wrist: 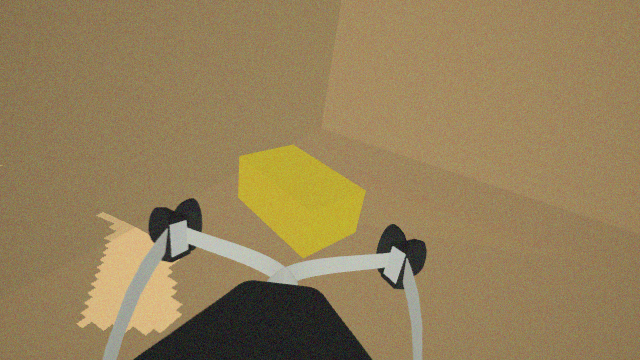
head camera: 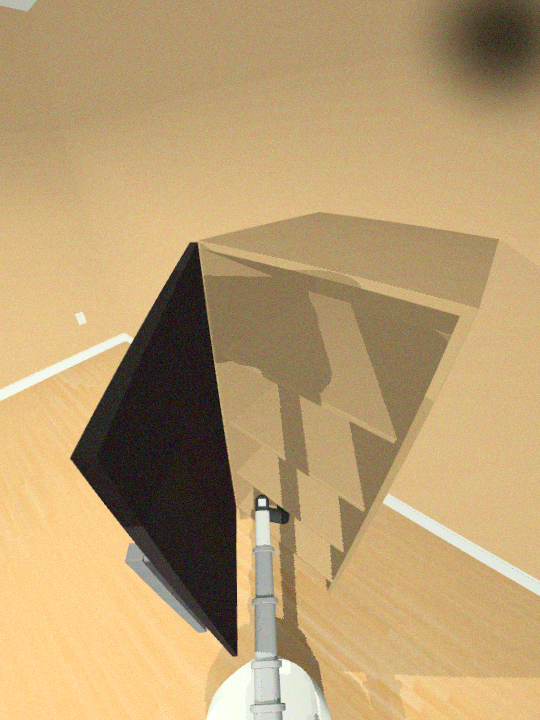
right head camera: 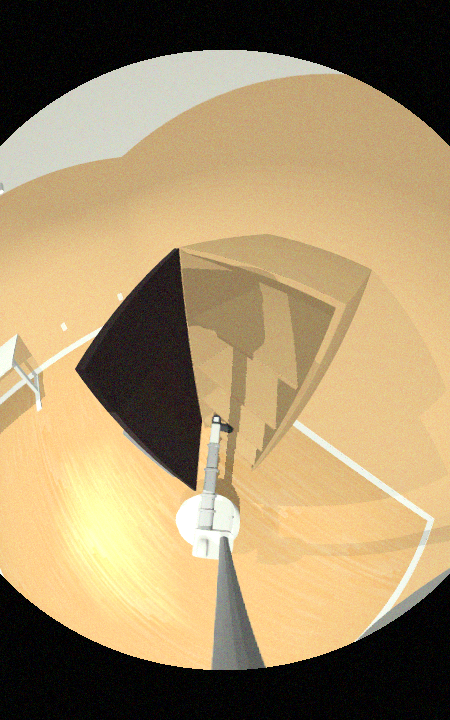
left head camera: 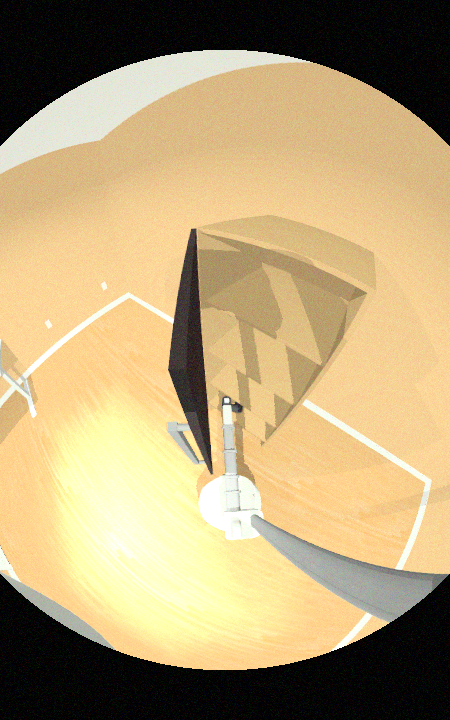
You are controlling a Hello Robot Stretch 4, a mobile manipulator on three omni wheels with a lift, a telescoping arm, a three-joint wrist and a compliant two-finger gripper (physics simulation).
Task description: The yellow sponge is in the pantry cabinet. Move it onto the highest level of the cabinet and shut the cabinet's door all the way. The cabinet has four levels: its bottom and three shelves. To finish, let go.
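The yellow sponge lies inside the cabinet near an inner corner, seen in the wrist view. I cannot tell which level it is on. My gripper is open; the sponge shows beyond and between its spread fingertips, not gripped. In the head views the fingers are hidden, and the wrist is low in the cabinet opening. The pantry cabinet has its front open, with shelves showing inside. Its black door stands wide open at the left, with a grey handle on its outer face.
My telescoping arm reaches into the cabinet close beside the door's free edge. My white base is in front of the opening. A white-legged piece of furniture stands far left. Walls rise behind the cabinet.
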